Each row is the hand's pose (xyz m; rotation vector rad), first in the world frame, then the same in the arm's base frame.
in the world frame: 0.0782 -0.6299 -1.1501 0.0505 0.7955 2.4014
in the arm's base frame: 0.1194 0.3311 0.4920 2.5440 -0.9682 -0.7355
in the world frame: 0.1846 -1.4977 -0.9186 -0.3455 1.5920 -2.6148
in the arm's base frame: -0.4508 0.3227 1.1940 0.5741 -0.7886 -1.2027
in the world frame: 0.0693 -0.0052 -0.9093 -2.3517 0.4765 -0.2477
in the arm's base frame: 0.1601 0.2409 -0.1702 1.2682 1.9312 1.5280
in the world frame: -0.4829 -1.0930 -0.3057 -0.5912 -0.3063 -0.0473
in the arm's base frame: -0.5693 -0.5229 0.6882 -1.4103 -2.5396 1.0680
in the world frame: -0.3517 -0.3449 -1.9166 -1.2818 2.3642 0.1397
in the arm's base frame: 1.0358 0.2388 0.5650 -1.7772 -0.3117 -1.5541
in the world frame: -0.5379 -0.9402 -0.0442 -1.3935 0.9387 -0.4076
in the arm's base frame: -0.7116 -0.6725 0.4599 -1.5723 -1.9510 -0.9223
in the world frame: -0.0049 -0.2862 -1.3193 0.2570 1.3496 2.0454
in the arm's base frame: 0.4259 0.3269 0.2476 -2.7084 1.0564 0.5508
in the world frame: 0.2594 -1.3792 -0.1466 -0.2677 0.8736 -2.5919
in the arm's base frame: -1.0861 0.0935 0.7946 0.7533 -1.2394 -0.8330
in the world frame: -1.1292 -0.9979 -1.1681 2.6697 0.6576 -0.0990
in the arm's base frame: 0.4340 -0.7808 1.0002 0.1509 0.8697 1.3385
